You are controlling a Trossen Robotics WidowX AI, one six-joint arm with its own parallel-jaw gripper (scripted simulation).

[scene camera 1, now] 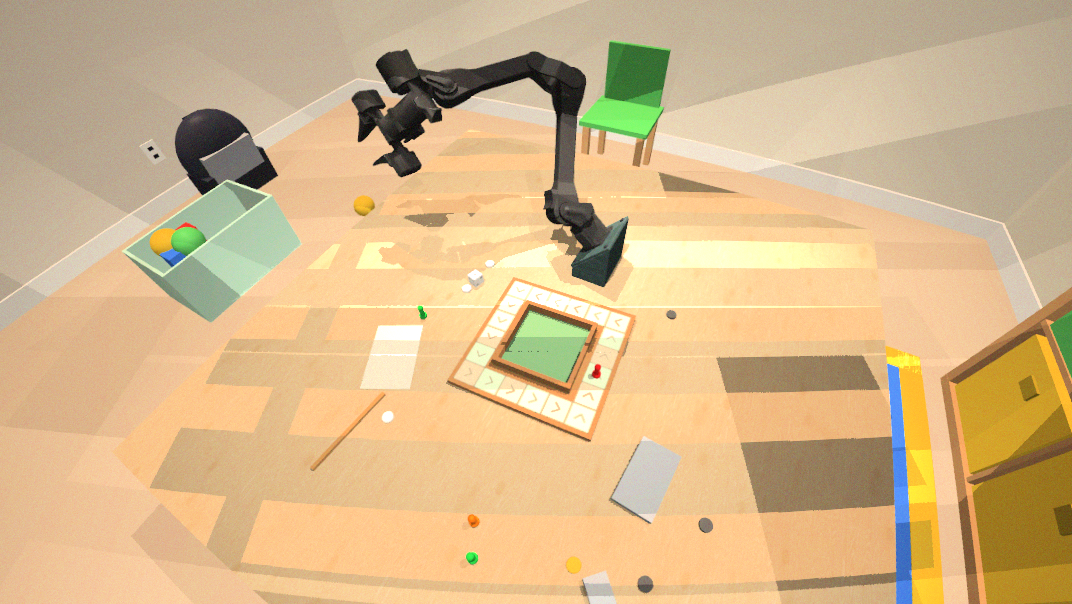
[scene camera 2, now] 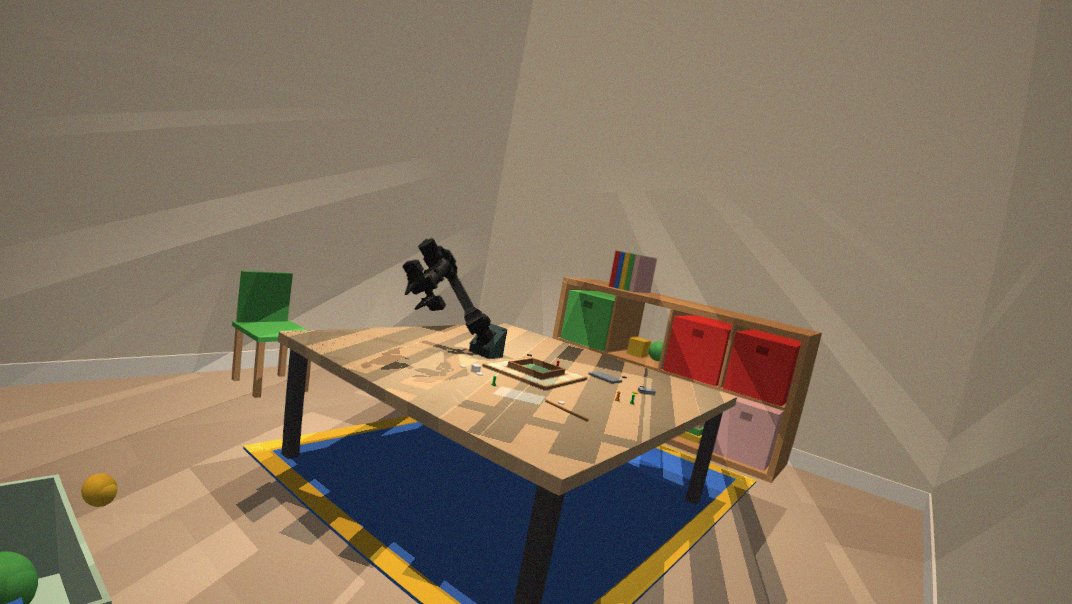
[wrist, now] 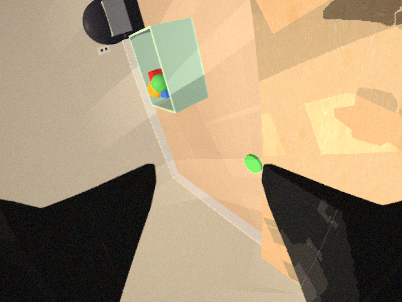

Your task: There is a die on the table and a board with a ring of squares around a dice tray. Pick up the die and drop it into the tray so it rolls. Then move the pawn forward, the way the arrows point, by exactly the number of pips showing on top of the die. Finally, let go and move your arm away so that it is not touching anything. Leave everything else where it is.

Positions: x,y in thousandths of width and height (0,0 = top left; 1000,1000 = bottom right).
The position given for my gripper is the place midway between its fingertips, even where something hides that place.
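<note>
My gripper (scene camera 1: 342,254) is open and holds nothing, and you can also see my gripper in scene camera 2 (scene camera 2: 383,501) and in the wrist view (wrist: 521,571). There's a grey card (scene camera 1: 600,805), and in the wrist view the grey card is out of frame. There's a white card (scene camera 1: 366,597) as well, and in the wrist view the white card is out of frame too. The scene also has a green dice tray (scene camera 1: 513,574).
</note>
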